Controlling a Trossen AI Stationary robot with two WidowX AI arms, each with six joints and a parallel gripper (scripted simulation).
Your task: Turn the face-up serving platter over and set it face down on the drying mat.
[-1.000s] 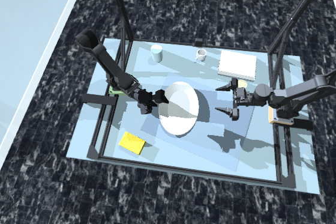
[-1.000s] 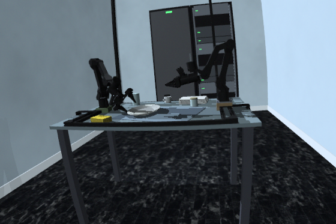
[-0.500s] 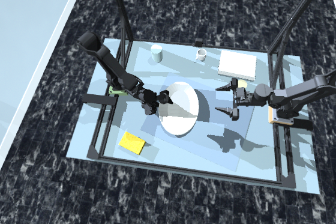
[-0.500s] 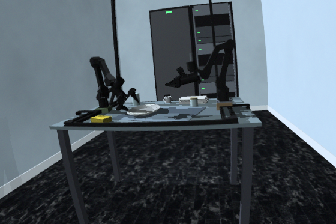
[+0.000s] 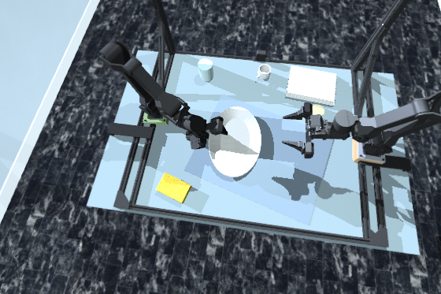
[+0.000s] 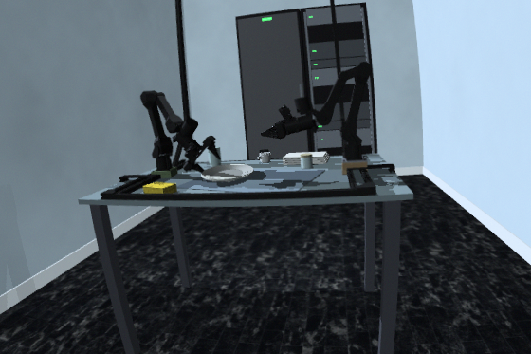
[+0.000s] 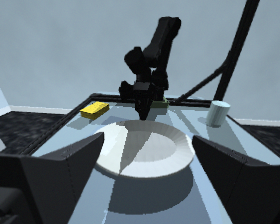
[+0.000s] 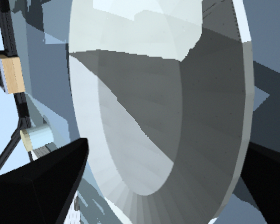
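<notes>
My right hand is 1 cm past the white oval serving platter, 9 cm to the right of it and 6 cm above it. Also, from my right hand: white folded stack: 33 cm behind, 38 cm to the left, 6 cm below; then blue drying mat: 2 cm ahead, 20 cm to the left, 8 cm below; then white mug: 35 cm behind, 15 cm to the left, 5 cm below.
Right now my left hand is 20 cm to the left of the white oval serving platter, 17 cm above it and 2 cm short of it. Round my left hand: white folded stack: 31 cm behind, 17 cm below, 9 cm to the left; blue drying mat: 19 cm below, 9 cm to the right, 4 cm ahead; white mug: 33 cm behind, 16 cm below, 13 cm to the right.
</notes>
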